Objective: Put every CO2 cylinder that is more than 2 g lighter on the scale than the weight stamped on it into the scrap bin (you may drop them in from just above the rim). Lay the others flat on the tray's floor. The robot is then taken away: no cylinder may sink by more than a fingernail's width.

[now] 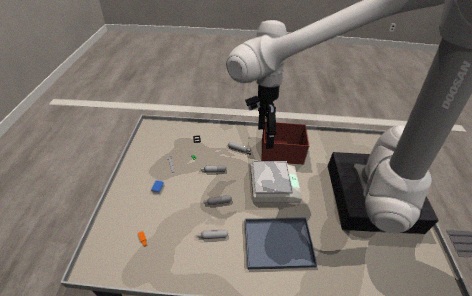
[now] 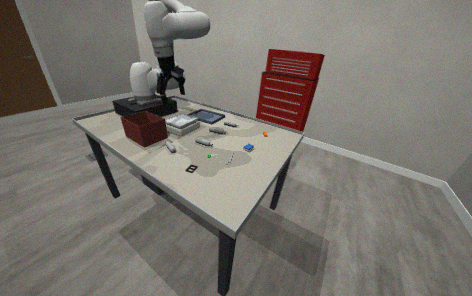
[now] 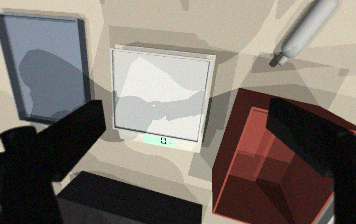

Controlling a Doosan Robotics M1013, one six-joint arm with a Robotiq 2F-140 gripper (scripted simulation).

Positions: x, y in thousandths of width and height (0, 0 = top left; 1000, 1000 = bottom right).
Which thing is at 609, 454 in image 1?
A red scrap bin.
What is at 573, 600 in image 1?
A scale plate.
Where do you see a scale plate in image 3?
At 456, 426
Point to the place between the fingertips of my gripper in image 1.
562, 468
